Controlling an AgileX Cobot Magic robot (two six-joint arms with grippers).
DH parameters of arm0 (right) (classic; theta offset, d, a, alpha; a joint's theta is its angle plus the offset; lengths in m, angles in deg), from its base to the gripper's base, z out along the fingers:
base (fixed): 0 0 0 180
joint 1: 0 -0.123 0 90
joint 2: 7.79 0 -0.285 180
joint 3: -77.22 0 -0.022 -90
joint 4: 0 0.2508 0 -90
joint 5: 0 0 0.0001 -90
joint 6: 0 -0.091 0 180
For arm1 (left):
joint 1: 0 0.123 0 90
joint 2: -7.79 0 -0.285 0
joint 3: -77.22 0 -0.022 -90
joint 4: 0 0.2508 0 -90
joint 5: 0 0 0.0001 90
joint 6: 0 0.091 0 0
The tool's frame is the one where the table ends.
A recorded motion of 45 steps. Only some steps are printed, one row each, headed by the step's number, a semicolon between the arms.
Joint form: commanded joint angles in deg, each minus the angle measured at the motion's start. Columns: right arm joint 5, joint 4, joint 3, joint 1, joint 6, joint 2; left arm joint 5, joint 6, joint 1, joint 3, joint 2, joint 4.
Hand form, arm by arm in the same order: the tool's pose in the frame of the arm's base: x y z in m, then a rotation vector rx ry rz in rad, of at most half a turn. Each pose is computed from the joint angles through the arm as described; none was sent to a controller.
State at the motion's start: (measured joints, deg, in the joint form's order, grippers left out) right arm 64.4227 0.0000 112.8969 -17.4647 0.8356 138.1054; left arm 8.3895 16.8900 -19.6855 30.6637 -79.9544 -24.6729
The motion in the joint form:
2: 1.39 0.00 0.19 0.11 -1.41 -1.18; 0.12 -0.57 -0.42 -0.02 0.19 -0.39
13: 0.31 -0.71 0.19 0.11 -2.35 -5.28; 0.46 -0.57 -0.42 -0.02 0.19 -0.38
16: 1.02 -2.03 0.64 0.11 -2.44 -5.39; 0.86 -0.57 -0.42 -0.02 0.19 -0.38
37: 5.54 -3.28 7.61 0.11 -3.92 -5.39; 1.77 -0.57 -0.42 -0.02 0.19 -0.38
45: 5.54 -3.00 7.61 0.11 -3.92 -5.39; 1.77 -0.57 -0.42 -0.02 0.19 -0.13
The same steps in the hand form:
2: 0.4634 0.1448 0.1368 -0.4450 3.0168 0.0222; 0.2226 -0.0876 0.1774 0.2793 2.4805 -0.2891
13: 0.4632 0.1437 0.1718 -0.4139 2.9294 0.0276; 0.2222 -0.0877 0.1771 0.2814 2.4860 -0.2907
16: 0.4636 0.1418 0.1746 -0.4225 2.9273 -0.0048; 0.2217 -0.0878 0.1768 0.2836 2.4924 -0.2926
37: 0.4707 0.1420 0.2060 -0.3812 2.8864 -0.0222; 0.2205 -0.0880 0.1760 0.2887 2.5070 -0.2971
45: 0.4706 0.1424 0.2059 -0.3797 2.8875 -0.0154; 0.2205 -0.0879 0.1760 0.2938 2.5064 -0.2945

